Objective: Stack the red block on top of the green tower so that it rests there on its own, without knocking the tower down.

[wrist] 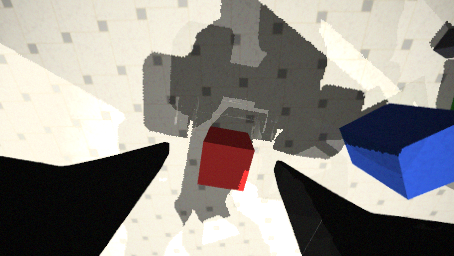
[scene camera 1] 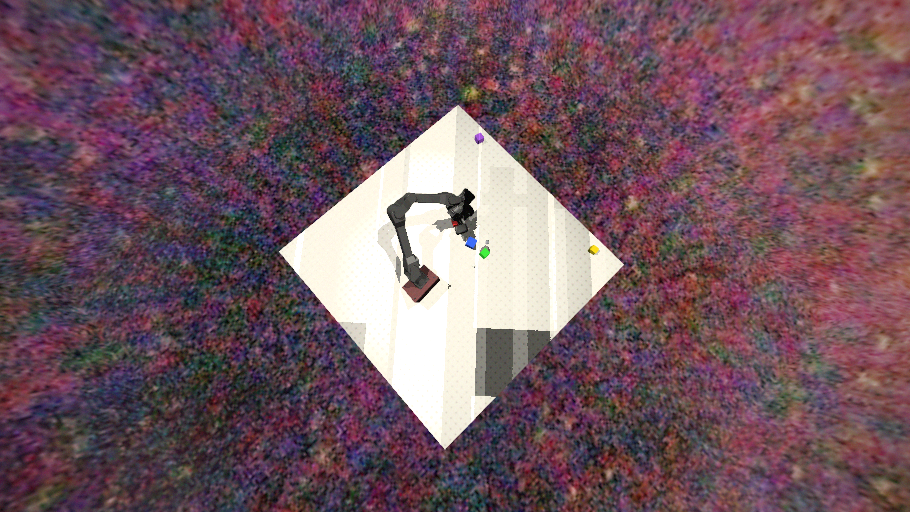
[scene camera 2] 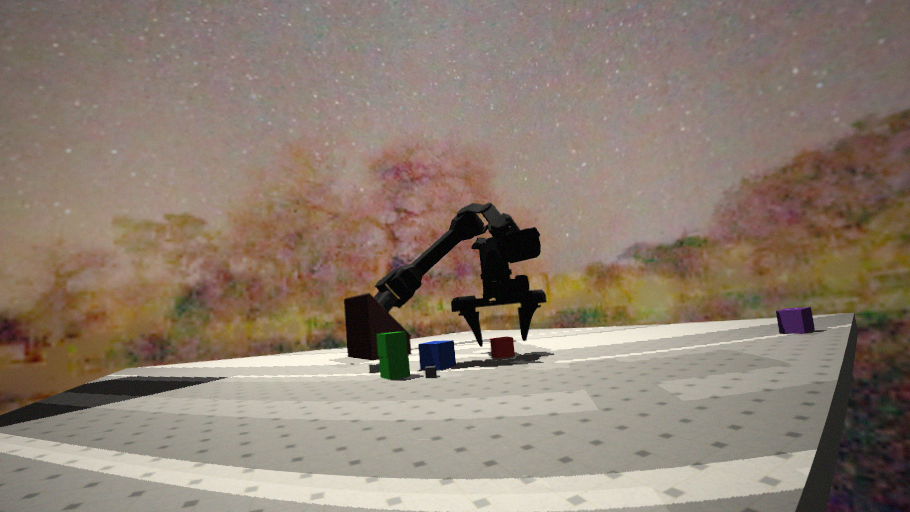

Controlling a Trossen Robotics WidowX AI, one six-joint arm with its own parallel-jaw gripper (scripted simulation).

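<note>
In scene camera 2 you'd see my gripper (scene camera 2: 503,343), which is open and holds nothing, and there's a blue block (scene camera 2: 441,354) there too. The wrist view shows my gripper (wrist: 223,156) as well, along with a red block (wrist: 227,155).
</note>
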